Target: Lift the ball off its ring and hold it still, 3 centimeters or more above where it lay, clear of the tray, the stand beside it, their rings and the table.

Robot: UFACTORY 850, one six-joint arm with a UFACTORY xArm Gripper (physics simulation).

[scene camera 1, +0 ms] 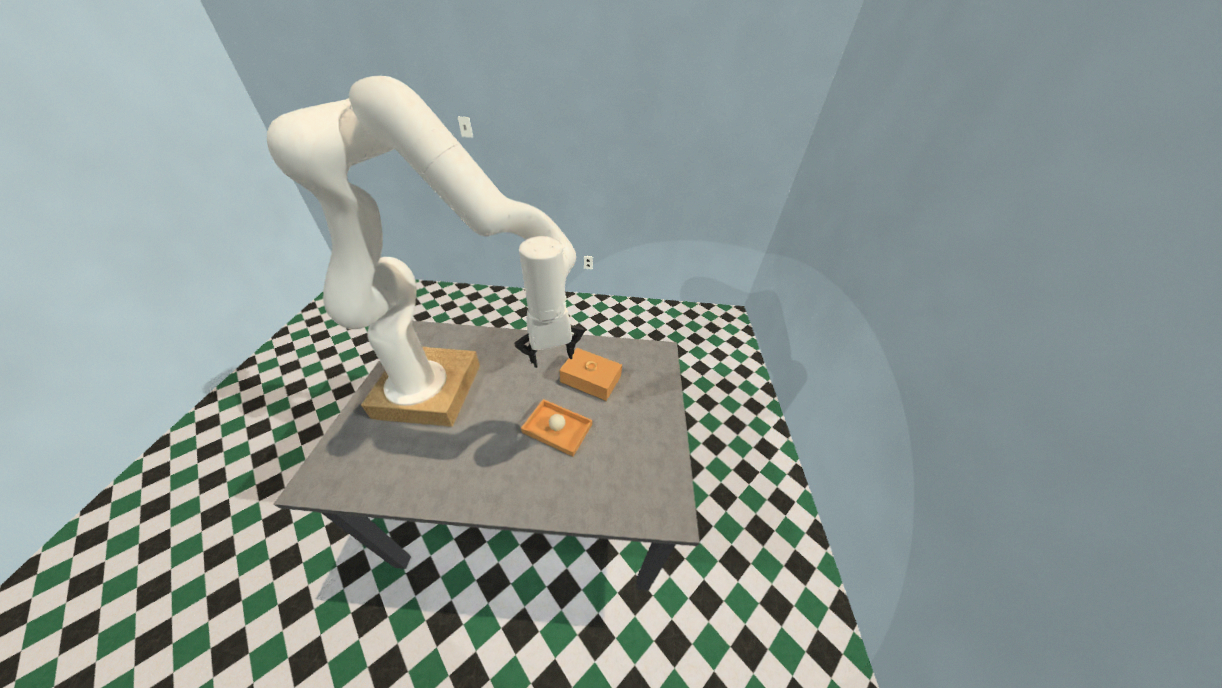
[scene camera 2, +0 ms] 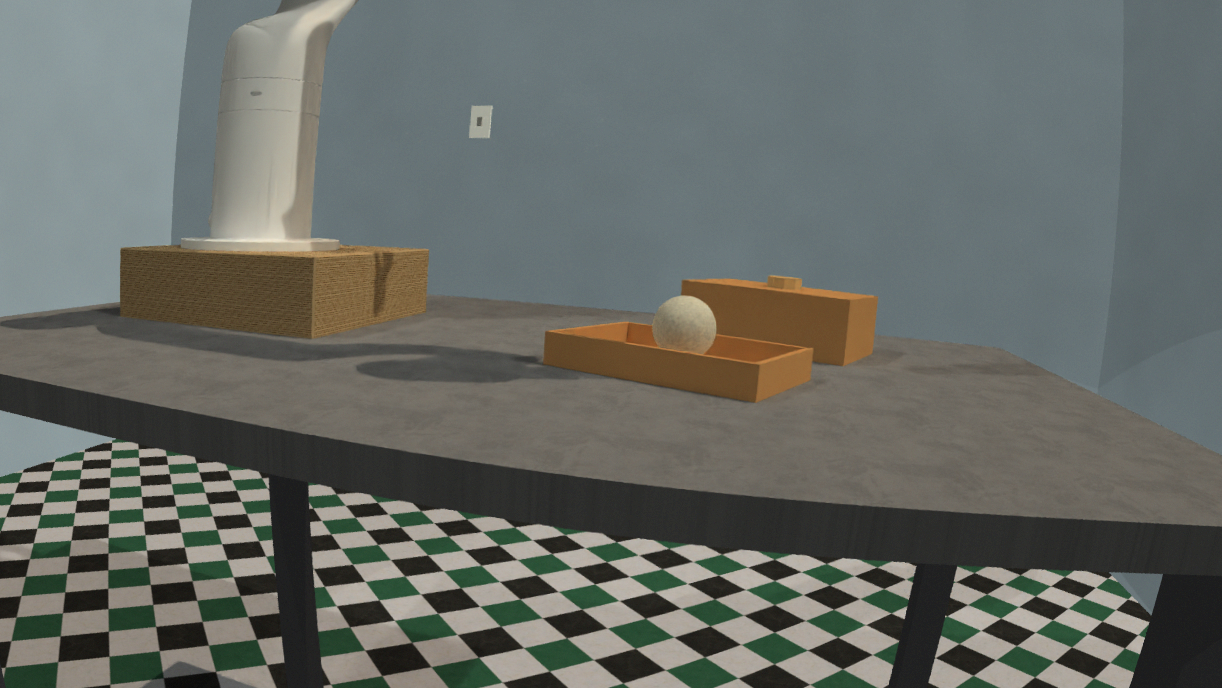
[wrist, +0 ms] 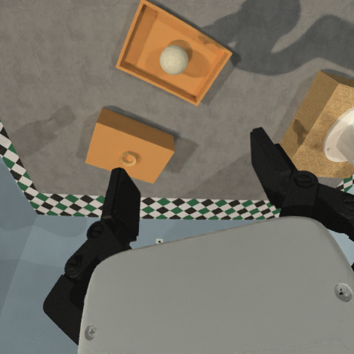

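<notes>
A cream ball (scene camera 1: 556, 422) (scene camera 2: 684, 324) (wrist: 174, 59) rests inside the shallow orange tray (scene camera 1: 547, 441) (scene camera 2: 649, 370) (wrist: 156, 88), near its middle. The ring under the ball is hidden. The orange stand (scene camera 1: 583, 382) (scene camera 2: 769, 321) (wrist: 145, 171), a solid box, is beside the tray, with a small ring (scene camera 1: 590, 365) (scene camera 2: 785, 282) (wrist: 128, 159) on its top. My gripper (scene camera 1: 553, 362) (wrist: 188, 163) is open and empty. It is high above the table, off to the stand's robot-base side, away from the ball. It does not show in scene camera 2.
The grey table (scene camera 1: 495, 491) (scene camera 2: 478, 418) (wrist: 45, 65) carries the tray, the stand and the wooden base block (scene camera 1: 408, 416) (scene camera 2: 222, 290) (wrist: 312, 110) of the arm. The stand's top is higher than the tray's walls. The arm's shadow falls across the table up to the tray.
</notes>
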